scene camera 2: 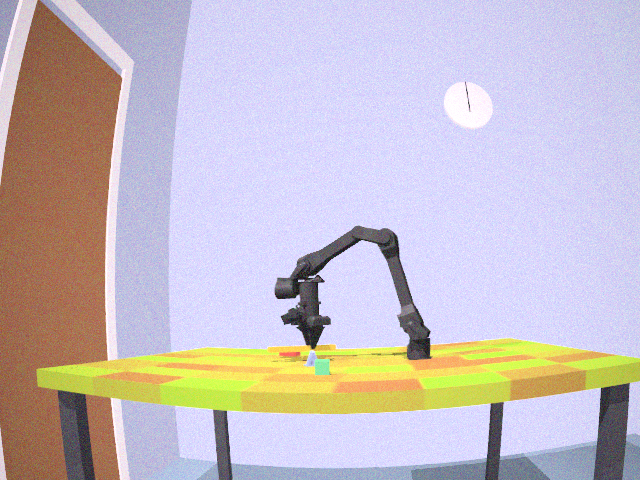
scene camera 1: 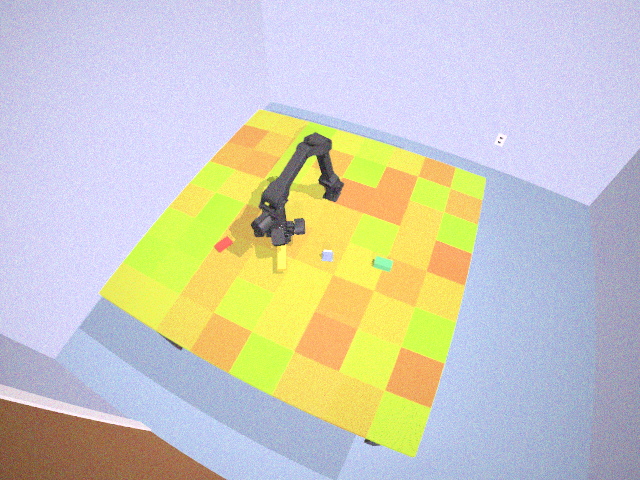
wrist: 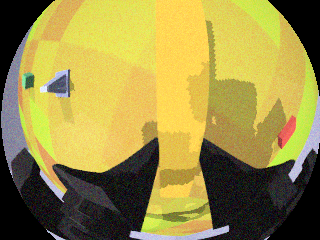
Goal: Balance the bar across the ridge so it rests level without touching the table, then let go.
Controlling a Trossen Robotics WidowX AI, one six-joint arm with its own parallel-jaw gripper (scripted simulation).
Labels:
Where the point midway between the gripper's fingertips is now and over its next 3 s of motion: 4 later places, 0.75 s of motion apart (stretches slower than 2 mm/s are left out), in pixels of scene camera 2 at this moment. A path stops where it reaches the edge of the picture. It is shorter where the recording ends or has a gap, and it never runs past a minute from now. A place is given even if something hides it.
My gripper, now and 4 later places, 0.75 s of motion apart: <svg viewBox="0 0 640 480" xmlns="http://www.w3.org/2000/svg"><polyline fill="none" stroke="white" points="311,348 311,332 311,329 320,330 322,339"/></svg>

